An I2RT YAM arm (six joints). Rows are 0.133 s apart.
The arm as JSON. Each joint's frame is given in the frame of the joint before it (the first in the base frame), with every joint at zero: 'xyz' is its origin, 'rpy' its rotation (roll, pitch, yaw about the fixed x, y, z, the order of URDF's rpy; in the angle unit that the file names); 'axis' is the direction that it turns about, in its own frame. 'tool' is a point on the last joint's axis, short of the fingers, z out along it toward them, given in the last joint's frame.
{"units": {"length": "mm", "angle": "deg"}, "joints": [
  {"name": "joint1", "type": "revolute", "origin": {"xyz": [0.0, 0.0, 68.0], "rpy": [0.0, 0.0, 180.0]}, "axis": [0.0, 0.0, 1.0]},
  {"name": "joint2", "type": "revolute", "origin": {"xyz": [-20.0, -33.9, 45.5], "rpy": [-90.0, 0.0, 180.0]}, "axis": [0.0, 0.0, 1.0]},
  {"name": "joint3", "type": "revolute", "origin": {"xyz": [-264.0, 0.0, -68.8], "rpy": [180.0, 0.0, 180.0]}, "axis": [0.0, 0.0, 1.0]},
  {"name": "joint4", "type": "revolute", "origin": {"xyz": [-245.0, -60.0, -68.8], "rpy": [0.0, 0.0, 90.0]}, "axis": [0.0, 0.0, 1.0]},
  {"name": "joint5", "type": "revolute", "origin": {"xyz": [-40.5, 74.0, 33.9], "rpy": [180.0, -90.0, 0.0]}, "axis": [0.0, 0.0, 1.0]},
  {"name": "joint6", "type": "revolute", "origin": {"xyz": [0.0, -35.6, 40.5], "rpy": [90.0, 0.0, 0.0]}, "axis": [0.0, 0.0, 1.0]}
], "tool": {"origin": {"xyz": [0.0, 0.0, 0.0], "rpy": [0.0, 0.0, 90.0]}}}
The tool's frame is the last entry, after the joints.
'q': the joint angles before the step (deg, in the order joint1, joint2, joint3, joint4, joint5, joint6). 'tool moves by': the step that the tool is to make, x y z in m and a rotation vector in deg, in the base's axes. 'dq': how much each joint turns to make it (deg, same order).
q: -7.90 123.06 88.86 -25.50 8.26 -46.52
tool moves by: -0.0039 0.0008 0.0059 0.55 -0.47 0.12
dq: -0.01 -1.39 -0.86 -0.16 -0.59 0.20
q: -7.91 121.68 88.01 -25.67 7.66 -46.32
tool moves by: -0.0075 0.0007 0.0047 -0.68 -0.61 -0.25
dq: 0.01 -2.10 -2.33 0.94 0.64 -0.08
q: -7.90 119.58 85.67 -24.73 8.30 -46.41
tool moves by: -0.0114 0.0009 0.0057 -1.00 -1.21 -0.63
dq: -0.01 -3.10 -3.68 1.91 1.03 0.09
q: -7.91 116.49 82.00 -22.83 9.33 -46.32
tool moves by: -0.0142 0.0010 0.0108 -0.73 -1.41 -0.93
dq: -0.05 -4.05 -3.68 1.06 0.92 0.45
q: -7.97 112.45 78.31 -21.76 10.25 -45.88
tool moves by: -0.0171 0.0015 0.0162 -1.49 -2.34 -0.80
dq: 0.00 -5.26 -4.04 1.30 1.40 -0.02
